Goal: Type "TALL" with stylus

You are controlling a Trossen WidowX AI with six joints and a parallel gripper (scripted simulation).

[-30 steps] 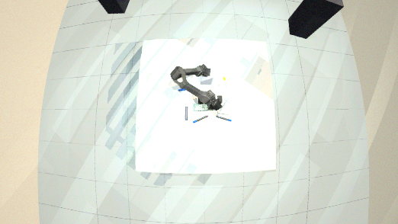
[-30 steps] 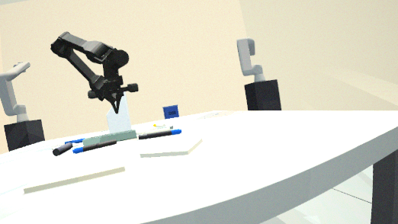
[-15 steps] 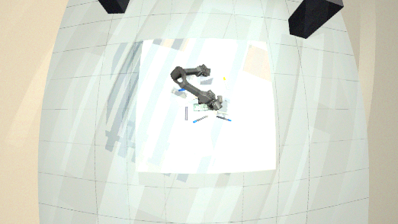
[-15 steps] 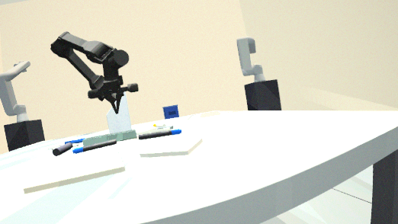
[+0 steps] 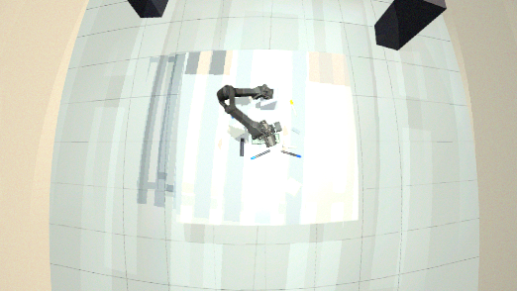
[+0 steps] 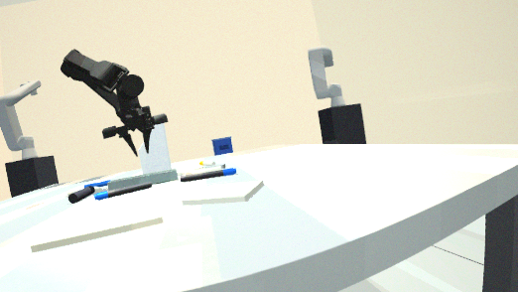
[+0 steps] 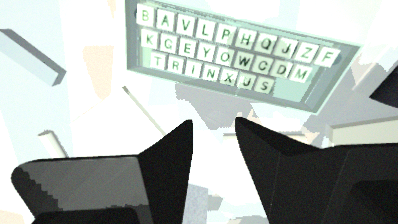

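Right now the blue stylus is 11 cm behind my gripper tip, 17 cm to the right of it and 7 cm below it. Also, from my gripper tip: flat pad: 11 cm behind, 9 cm to the left, 8 cm below; then black marker: 11 cm ahead, 15 cm to the right, 7 cm below; then yellow-tipped stick: 22 cm behind, 16 cm to the left, 7 cm below.
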